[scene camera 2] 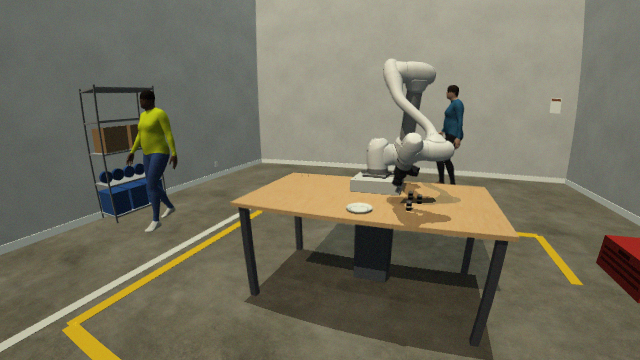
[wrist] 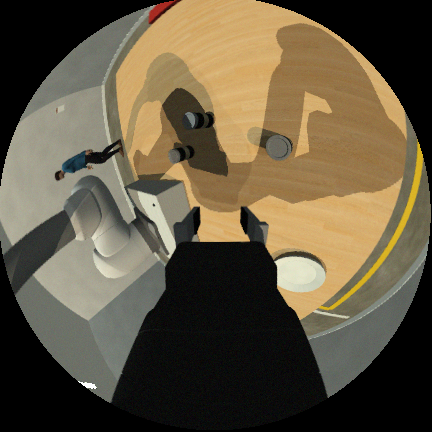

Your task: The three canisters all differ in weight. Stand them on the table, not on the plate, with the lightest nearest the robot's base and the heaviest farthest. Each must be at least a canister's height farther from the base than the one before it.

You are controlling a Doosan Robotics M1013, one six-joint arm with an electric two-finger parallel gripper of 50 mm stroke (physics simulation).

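Pixels of known places: gripper, fingertip midpoint: [scene camera 2: 398, 188] [wrist: 219, 214]; arm's base, link origin: [scene camera 2: 377, 175] [wrist: 151, 230].
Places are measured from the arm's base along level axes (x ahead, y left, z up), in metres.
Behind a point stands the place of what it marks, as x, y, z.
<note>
Three dark canisters with grey tops stand upright on the table [scene camera 2: 300, 195] @(0.460, -0.373, -0.082) [wrist: 240, 75] @(0.322, 0.456, -0.082). The one nearest the base [scene camera 2: 410, 194] @(0.212, 0.304, -0.046) [wrist: 180, 154] @(0.213, 0.304, -0.042) is at the back. A second canister [scene camera 2: 419, 199] @(0.267, 0.374, -0.053) [wrist: 192, 120] @(0.262, 0.370, -0.032) stands close to it, slightly farther out. The third canister [scene camera 2: 409, 205] @(0.410, 0.345, -0.050) [wrist: 278, 147] @(0.397, 0.339, -0.032) stands apart from them, farthest from the base. My gripper [scene camera 2: 399, 191] @(0.352, 0.257, 0.025) [wrist: 219, 214] @(0.352, 0.257, 0.025) is open and empty, tilted above the table, to the left of the canisters in the scene view. The white plate [scene camera 2: 359, 208] @(0.514, 0.080, -0.077) [wrist: 299, 273] @(0.525, 0.085, -0.077) is empty. Weights cannot be seen.
The robot's white base block [scene camera 2: 372, 185] @(0.189, 0.034, -0.027) [wrist: 162, 205] @(0.164, 0.184, -0.002) stands at the table's back edge, close to the gripper. Arm shadows fall across the canisters. One person [scene camera 2: 452, 117] [wrist: 75, 162] is behind the table, another [scene camera 2: 154, 132] is at the left near a shelf rack [scene camera 2: 124, 90].
</note>
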